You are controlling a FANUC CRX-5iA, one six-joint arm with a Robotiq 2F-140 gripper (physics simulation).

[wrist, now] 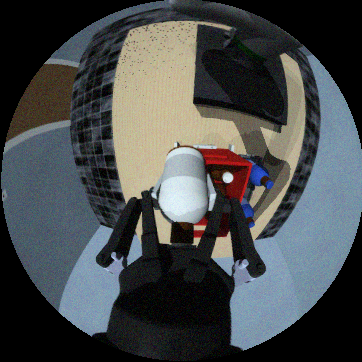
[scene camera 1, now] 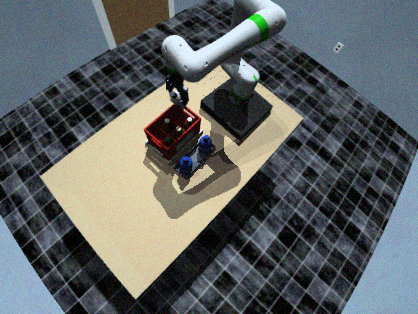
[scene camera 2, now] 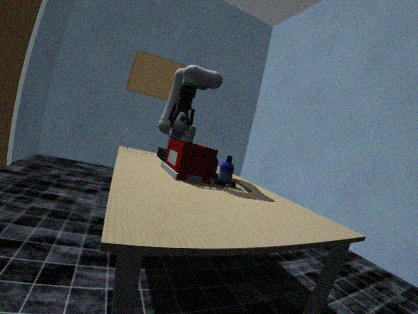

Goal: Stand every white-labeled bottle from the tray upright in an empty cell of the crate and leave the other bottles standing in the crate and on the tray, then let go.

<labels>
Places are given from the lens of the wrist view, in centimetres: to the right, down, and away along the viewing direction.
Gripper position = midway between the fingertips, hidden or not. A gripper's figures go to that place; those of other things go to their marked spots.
gripper (wrist: 184, 179): 0, 0, 21
white-labeled bottle (wrist: 183, 198): 0, 2, 12
</labels>
